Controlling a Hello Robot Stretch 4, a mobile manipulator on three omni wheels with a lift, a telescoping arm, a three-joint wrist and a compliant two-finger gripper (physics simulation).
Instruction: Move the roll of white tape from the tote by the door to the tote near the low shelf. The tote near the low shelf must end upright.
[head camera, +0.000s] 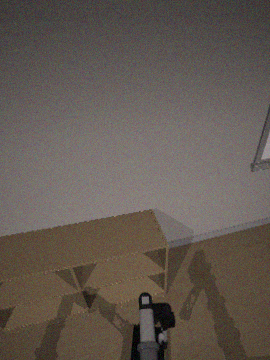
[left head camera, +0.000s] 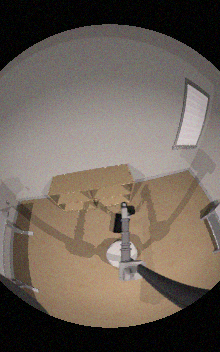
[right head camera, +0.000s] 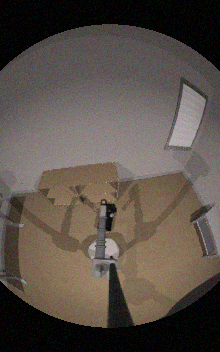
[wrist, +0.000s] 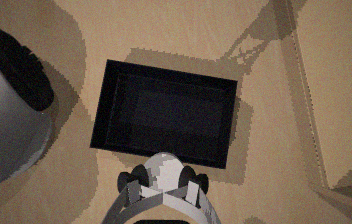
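The roll of white tape (wrist: 165, 169) is between the two dark fingertips of my gripper (wrist: 163, 178), which is shut on it, at the bottom of the wrist view. The black tote near the low shelf (wrist: 100, 107) (left head camera: 118, 223) stands upright on the floor, open side up. Its visible inside shows no object. In the wrist view the tape overlaps the tote's near rim; its height above the rim is unclear. In the head views the arm partly hides the tote. The low wooden shelf (head camera: 100, 237) (left head camera: 95, 176) (right head camera: 80, 172) stands against the wall. The tote by the door does not show.
My round base (wrist: 22, 135) (left head camera: 117, 254) (right head camera: 100, 248) is left of the tote in the wrist view. The shelf's long edge runs down the right of that view. A window (left head camera: 192, 116) (right head camera: 188, 116) is on the wall at right. A grey bench (left head camera: 212, 227) (right head camera: 205, 234) stands at the right.
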